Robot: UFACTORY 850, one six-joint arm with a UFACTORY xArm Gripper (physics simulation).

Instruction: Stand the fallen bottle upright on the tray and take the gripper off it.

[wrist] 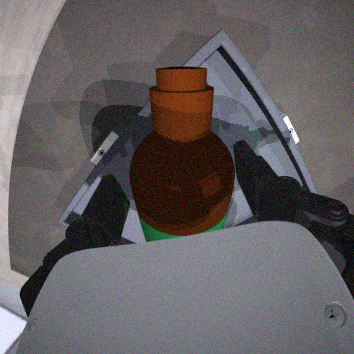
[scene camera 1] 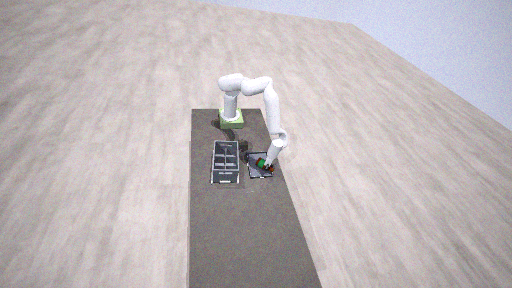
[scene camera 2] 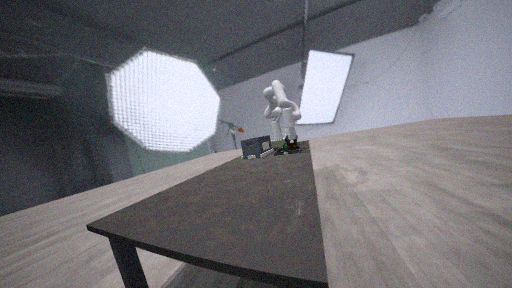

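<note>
The brown bottle [scene camera 1: 261, 163] [scene camera 2: 286, 147] [wrist: 182, 185] with an orange neck and a green label lies on its side on the grey tray [scene camera 1: 255, 172] [wrist: 225, 75]. In the wrist view its neck points to the top, over the tray's edge, and its lower part is hidden behind the gripper's housing. My gripper [scene camera 1: 268, 166] [wrist: 174, 175] is open, with one black finger on each side of the bottle's body and a visible gap at both sides. In scene camera 2 the fingers and the bottle overlap and are too small to tell apart clearly.
A dark grey crate [scene camera 1: 225, 176] [scene camera 2: 252, 148] with several compartments stands beside the tray. The arm's green base [scene camera 1: 232, 124] is at the far end of the dark table [scene camera 1: 240, 225] [scene camera 2: 225, 205]. The tray lies near the table's long right edge in scene camera 1.
</note>
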